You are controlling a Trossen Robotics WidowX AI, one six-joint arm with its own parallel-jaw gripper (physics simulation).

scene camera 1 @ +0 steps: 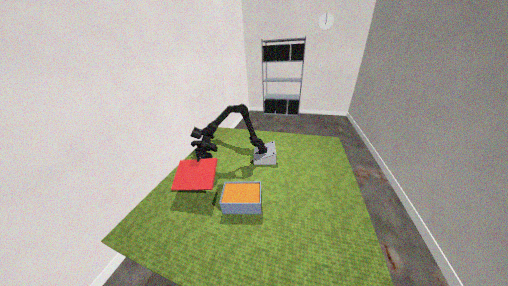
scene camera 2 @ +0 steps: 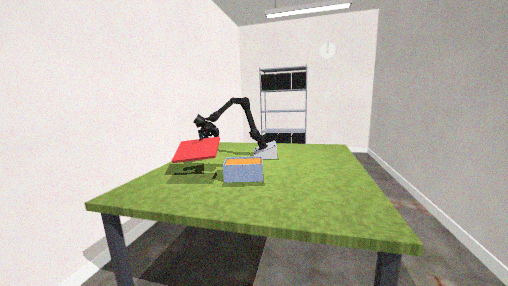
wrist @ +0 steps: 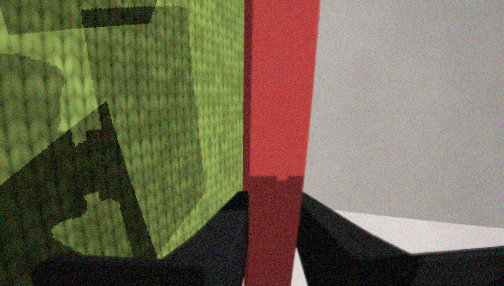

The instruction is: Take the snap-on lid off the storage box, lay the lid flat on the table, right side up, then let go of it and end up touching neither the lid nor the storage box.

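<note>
The red lid (scene camera 1: pixel 195 174) (scene camera 2: pixel 196 150) (wrist: pixel 282 100) is held in the air to the left of the storage box, tilted with its near edge lower and its shadow on the table below. The blue-grey storage box (scene camera 1: pixel 241 208) (scene camera 2: pixel 243 173) stands open on the table, with an orange inside; it does not show in the wrist view. My gripper (scene camera 1: pixel 199 158) (scene camera 2: pixel 201 138) (wrist: pixel 269 201) is shut on the lid's far edge, with one black finger on each side of it. The lid and the box are apart.
The table (scene camera 1: pixel 310 225) (scene camera 2: pixel 310 200) has a green woven top. The arm's grey base (scene camera 1: pixel 265 155) (scene camera 2: pixel 267 151) stands behind the box. A shelf rack (scene camera 1: pixel 283 80) (scene camera 2: pixel 283 111) stands at the back wall. A white wall runs along the left side of the table.
</note>
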